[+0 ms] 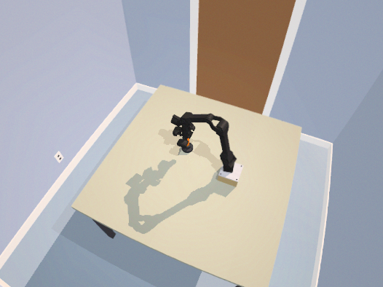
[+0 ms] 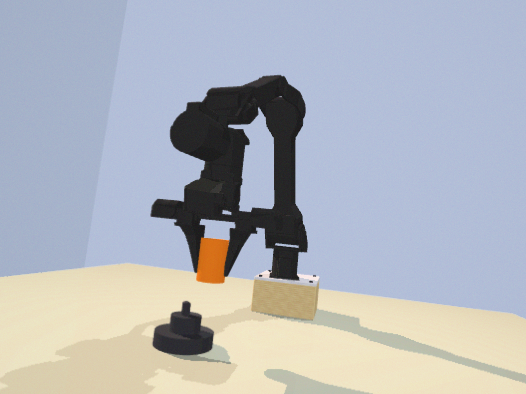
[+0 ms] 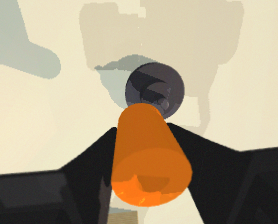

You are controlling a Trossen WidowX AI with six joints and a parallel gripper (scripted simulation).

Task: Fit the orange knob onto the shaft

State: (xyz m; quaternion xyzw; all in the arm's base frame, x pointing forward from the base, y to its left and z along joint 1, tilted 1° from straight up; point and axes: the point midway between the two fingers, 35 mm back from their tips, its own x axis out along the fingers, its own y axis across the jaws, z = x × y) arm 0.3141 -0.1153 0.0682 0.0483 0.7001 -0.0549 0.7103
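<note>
My gripper tip is 7 cm above the dark round pedestal and 3 cm to the left of it. The rest, counted from my gripper tip: orange knob 2 cm above.
</note>
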